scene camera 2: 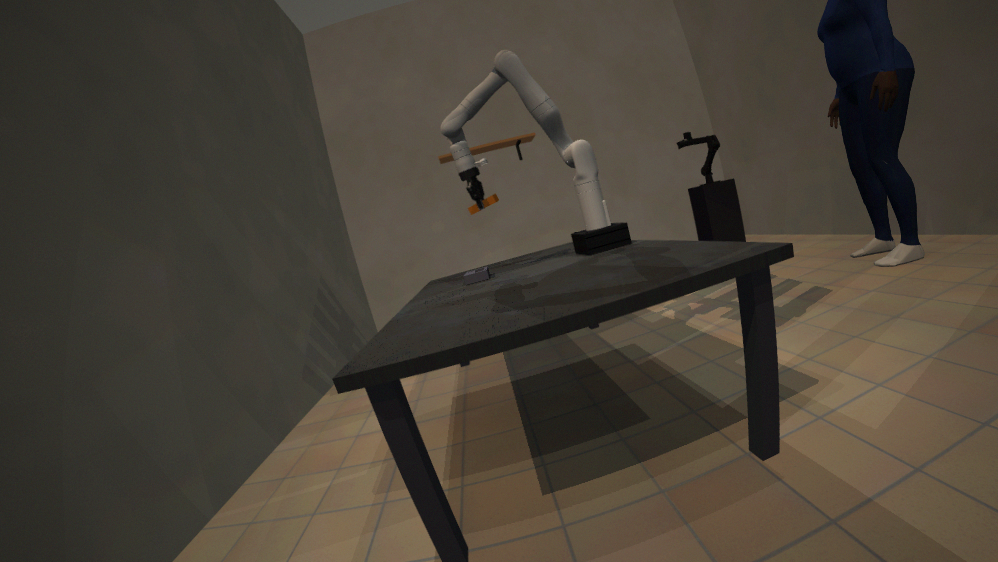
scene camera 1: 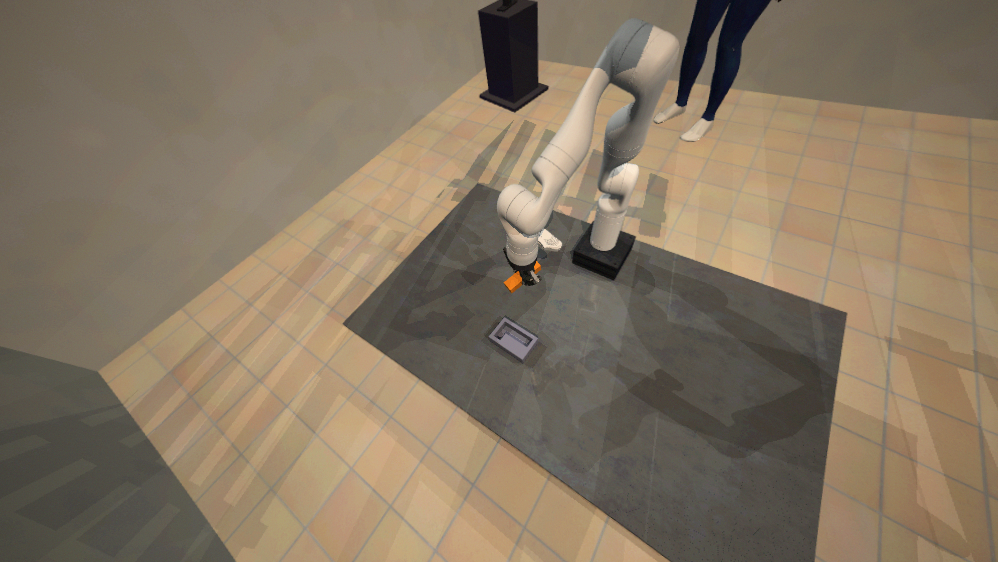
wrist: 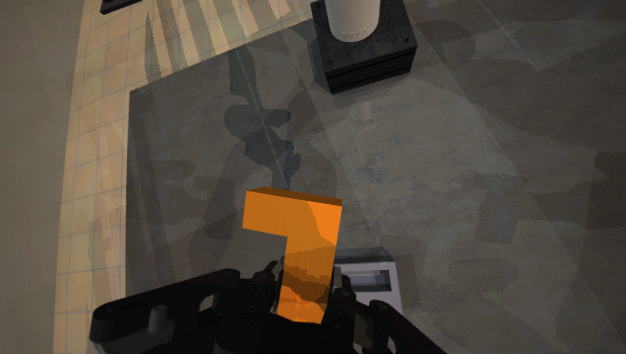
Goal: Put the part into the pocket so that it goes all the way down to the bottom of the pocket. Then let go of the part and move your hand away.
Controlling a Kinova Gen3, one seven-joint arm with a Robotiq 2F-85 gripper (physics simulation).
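Frame: origin at the arm's base, x ahead, y left, z up, level; millimetres.
Where they show: gripper, between the fingertips: (scene camera 2: 483, 208) (scene camera 1: 521, 278) (wrist: 309, 273); arm's base, origin of its link: (scene camera 2: 598, 227) (scene camera 1: 602, 241) (wrist: 353, 21).
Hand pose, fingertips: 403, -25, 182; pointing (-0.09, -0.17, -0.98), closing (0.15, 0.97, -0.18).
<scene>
Each offset is from my fingertips to the top centre of the thing, as dx, dy, dz. Level surfaces: height alone.
The orange L-shaped part {-4, -12, +45} (scene camera 1: 514, 281) (scene camera 2: 483, 204) (wrist: 310, 240) is held in the air, well above the table. My gripper (scene camera 1: 528, 276) (scene camera 2: 479, 202) (wrist: 309, 273) is shut on its long leg; the short leg points left in the wrist view. The grey block with the pocket {+88, +23, -225} (scene camera 1: 520, 349) (scene camera 2: 477, 276) (wrist: 392, 298) lies on the table, in front of and below the gripper in the first scene view. Its pocket opening faces up. In the wrist view the part and the right finger hide much of the block.
The dark table top {dz -261} (scene camera 1: 698, 418) (scene camera 2: 558, 307) (wrist: 425, 190) carries the arm's black base (scene camera 1: 604, 254) (scene camera 2: 601, 238) (wrist: 370, 75) behind the block. A person (scene camera 1: 726, 62) (scene camera 2: 869, 104) and a black pedestal (scene camera 1: 511, 55) (scene camera 2: 717, 209) stand beyond the table.
</scene>
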